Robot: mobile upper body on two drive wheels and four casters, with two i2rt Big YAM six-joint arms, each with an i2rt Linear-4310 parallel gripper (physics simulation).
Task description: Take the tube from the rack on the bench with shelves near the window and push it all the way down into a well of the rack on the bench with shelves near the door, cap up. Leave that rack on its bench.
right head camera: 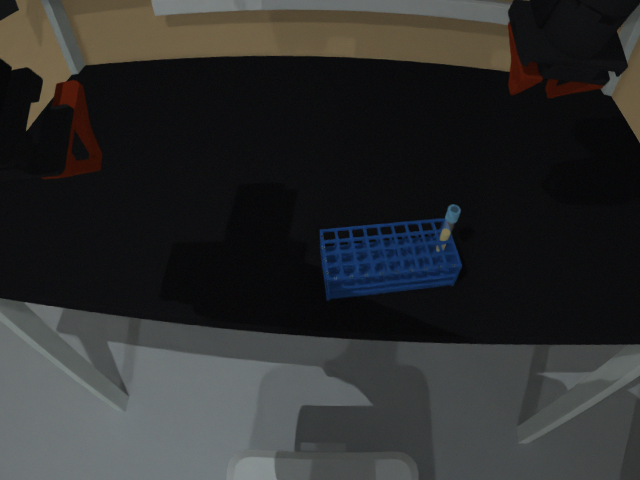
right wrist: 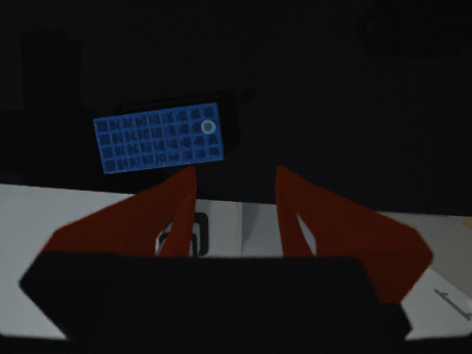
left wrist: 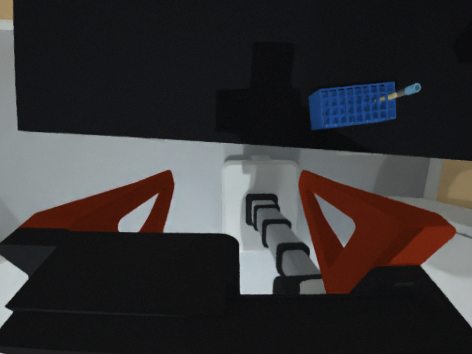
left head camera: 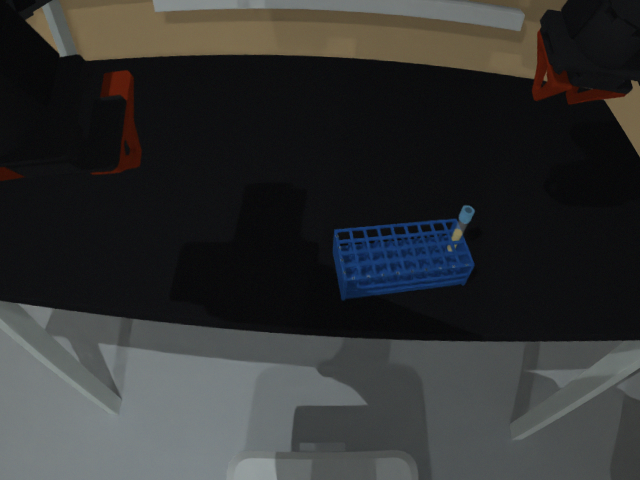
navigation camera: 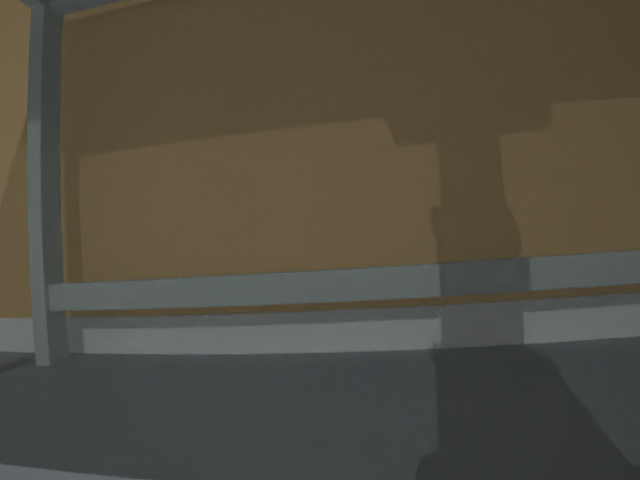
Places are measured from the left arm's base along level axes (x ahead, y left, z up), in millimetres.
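Pixels of known places: left gripper, fingertip midpoint: (right head camera: 53, 167) (left wrist: 236, 177) (left head camera: 85, 163); right gripper, fingertip midpoint: (right head camera: 529, 91) (right wrist: 235, 176) (left head camera: 551, 97).
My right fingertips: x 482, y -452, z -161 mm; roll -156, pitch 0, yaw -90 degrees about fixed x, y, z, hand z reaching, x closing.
For each thing: its middle in the pictures, then the offset to it from my right fingertips. "*": a spot on its surface instead. Level surfaces: height alone.
- tube, body centre: (right head camera: 445, 233) (left head camera: 457, 233) (right wrist: 210, 126) (left wrist: 393, 95) dx +22, dy +38, dz -272 mm
- blue rack, body centre: (right head camera: 388, 258) (left head camera: 401, 258) (right wrist: 162, 138) (left wrist: 351, 107) dx +1, dy +123, dz -307 mm
- black bench top, surface height: dz -335 mm
- grey beam, surface spot: (right head camera: 336, 7) (left head camera: 340, 7) * dx +617, dy +199, dz -177 mm
- leg, surface spot: (navigation camera: 46, 206) * dx +628, dy +898, dz -895 mm
The tube (left head camera: 456, 235) (right head camera: 445, 235) (left wrist: 400, 94) (right wrist: 208, 127) stands upright, light blue cap up, at the right end of the blue rack (left head camera: 403, 286) (right head camera: 390, 287) (left wrist: 315, 112) (right wrist: 160, 139). Its cap is well above the rack's top. The rack stands on the black bench top (left head camera: 232, 118) (right head camera: 206, 118) (left wrist: 125, 75) (right wrist: 310, 125). No window or door shows, so I cannot tell which bench this is. My left gripper (left head camera: 67, 167) (left wrist: 236, 177) is wide open and empty, far left of the rack. My right gripper (left head camera: 554, 98) (right head camera: 530, 93) (right wrist: 235, 176) is partly open and empty, behind and right of the tube, apart from it.
A grey beam (left head camera: 336, 7) (right head camera: 336, 7) runs behind the bench. Bench legs (left head camera: 62, 361) (right head camera: 67, 361) stand at the front. My white base (left head camera: 320, 465) (right head camera: 320, 465) (left wrist: 232, 210) is in front of the bench. A grey crossbar (navigation camera: 258, 289) and leg (navigation camera: 46, 206) show in the navigation camera.
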